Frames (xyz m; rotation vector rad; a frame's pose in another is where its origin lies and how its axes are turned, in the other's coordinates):
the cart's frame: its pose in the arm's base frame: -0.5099 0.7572 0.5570 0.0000 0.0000 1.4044
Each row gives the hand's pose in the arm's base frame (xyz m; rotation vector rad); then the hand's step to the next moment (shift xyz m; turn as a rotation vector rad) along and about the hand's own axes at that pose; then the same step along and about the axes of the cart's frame.
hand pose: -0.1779 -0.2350 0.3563 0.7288 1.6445 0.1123
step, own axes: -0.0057 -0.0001 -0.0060 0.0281 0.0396 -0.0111
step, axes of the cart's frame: -0.0019 0.0051 0.0062 0.0496 0.0037 -0.0032
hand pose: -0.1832 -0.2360 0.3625 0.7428 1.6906 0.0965
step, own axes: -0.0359 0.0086 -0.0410 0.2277 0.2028 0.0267
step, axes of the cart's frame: -0.0036 0.0309 0.0456 0.2814 -0.0473 -0.1107
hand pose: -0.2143 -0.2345 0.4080 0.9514 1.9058 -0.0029
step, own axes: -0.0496 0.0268 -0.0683 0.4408 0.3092 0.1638
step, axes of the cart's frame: 0.0101 0.0262 0.0840 0.4512 -0.1415 -0.3051
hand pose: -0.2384 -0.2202 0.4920 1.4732 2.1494 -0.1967
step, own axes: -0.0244 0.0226 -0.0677 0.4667 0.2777 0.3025
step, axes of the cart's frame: 0.0164 -0.0016 0.0736 0.4072 -0.1602 -0.4416
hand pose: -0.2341 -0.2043 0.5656 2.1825 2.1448 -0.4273
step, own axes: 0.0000 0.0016 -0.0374 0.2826 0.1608 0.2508
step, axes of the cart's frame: 0.0096 -0.0060 0.0357 0.2286 -0.0817 -0.3312
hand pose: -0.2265 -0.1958 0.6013 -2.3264 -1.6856 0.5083
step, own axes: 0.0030 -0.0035 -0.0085 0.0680 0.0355 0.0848
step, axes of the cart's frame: 0.0043 -0.0005 0.0087 0.0534 -0.0071 -0.1009
